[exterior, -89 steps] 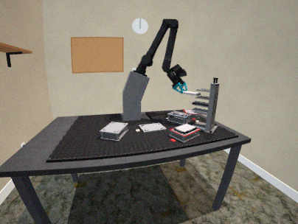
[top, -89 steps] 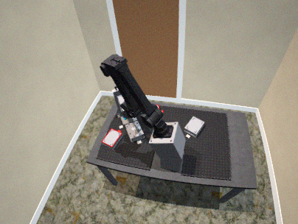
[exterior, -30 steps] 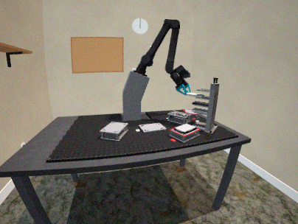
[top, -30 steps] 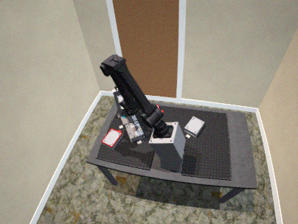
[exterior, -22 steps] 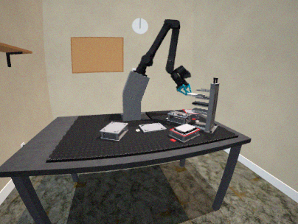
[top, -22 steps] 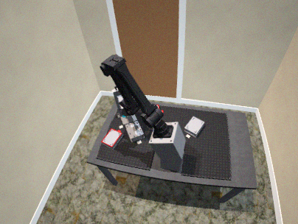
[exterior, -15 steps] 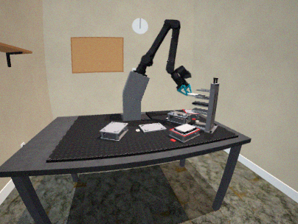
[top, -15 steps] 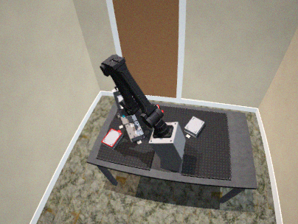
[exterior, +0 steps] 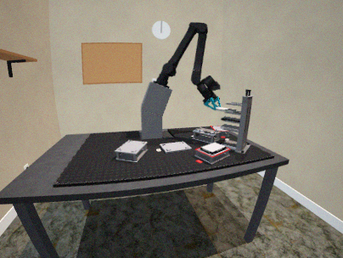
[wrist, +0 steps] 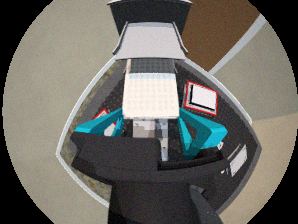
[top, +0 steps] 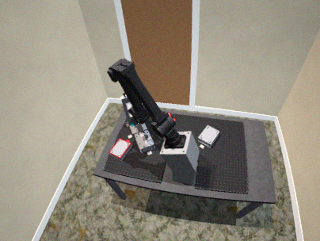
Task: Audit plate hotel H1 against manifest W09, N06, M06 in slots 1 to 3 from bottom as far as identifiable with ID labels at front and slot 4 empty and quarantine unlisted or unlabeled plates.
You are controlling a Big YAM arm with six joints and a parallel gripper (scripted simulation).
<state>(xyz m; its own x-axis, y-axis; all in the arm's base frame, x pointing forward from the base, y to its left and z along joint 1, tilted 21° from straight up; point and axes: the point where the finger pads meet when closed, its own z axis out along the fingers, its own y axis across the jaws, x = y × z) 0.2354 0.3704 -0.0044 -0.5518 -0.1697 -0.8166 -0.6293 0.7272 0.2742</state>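
My hand is 40 mm to the right of the white well plate and 40 mm short of it.
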